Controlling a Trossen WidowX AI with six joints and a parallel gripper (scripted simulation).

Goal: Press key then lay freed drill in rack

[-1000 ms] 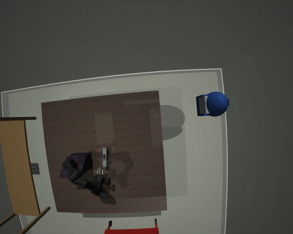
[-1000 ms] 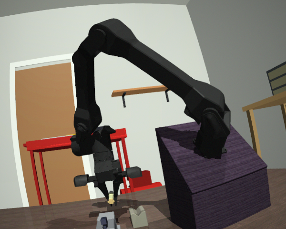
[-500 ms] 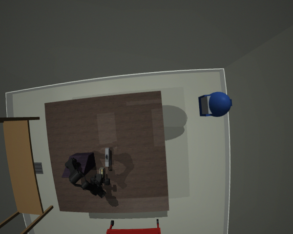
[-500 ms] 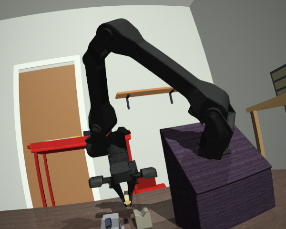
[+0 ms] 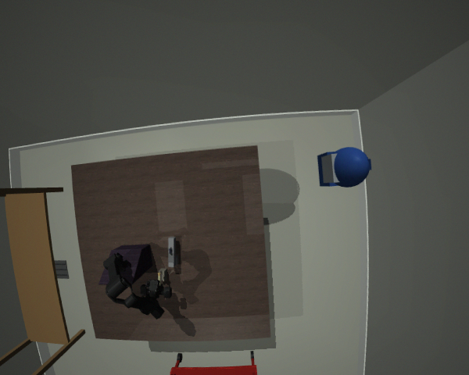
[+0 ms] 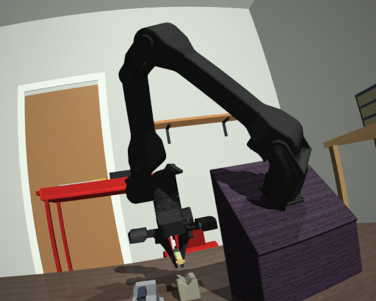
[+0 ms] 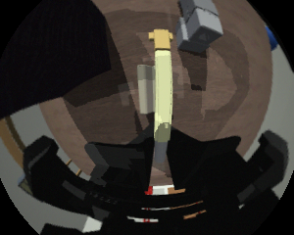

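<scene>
The drill lies 40 mm to the left of my gripper tip, 30 mm above it and 10 mm ahead of it. Also, from my gripper tip: v-notched rack 50 mm to the left, 40 mm below; dark key 230 mm to the left, 100 mm ahead.
</scene>
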